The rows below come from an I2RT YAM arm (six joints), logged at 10 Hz.
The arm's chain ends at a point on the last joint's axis. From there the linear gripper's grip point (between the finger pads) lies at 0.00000 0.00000 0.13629 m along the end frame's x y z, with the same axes.
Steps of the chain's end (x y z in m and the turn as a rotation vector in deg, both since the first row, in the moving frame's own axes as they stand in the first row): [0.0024 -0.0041 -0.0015 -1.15 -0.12 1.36]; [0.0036 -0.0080 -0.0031 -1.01 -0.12 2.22]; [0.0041 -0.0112 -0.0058 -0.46 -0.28 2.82]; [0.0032 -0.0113 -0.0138 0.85 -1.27 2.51]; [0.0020 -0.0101 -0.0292 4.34 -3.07 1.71]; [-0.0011 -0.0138 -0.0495 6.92 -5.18 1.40]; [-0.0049 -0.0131 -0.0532 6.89 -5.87 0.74]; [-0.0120 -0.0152 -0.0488 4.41 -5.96 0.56]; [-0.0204 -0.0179 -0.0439 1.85 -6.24 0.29]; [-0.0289 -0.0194 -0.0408 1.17 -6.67 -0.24]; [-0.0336 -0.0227 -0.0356 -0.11 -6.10 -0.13]
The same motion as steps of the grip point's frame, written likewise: [0.0021 -0.0014 -0.0015 -1.15 -0.12 1.36]; [0.0033 -0.0056 -0.0031 -1.01 -0.12 2.22]; [0.0034 -0.0101 -0.0058 -0.46 -0.28 2.82]; [0.0002 -0.0134 -0.0138 0.85 -1.27 2.51]; [-0.0051 -0.0205 -0.0298 4.34 -3.07 1.71]; [-0.0132 -0.0303 -0.0510 6.92 -5.18 1.40]; [-0.0187 -0.0295 -0.0549 6.89 -5.87 0.74]; [-0.0261 -0.0257 -0.0499 4.41 -5.96 0.56]; [-0.0352 -0.0223 -0.0448 1.85 -6.24 0.29]; [-0.0447 -0.0221 -0.0418 1.17 -6.67 -0.24]; [-0.0481 -0.0224 -0.0364 -0.11 -6.10 -0.13]
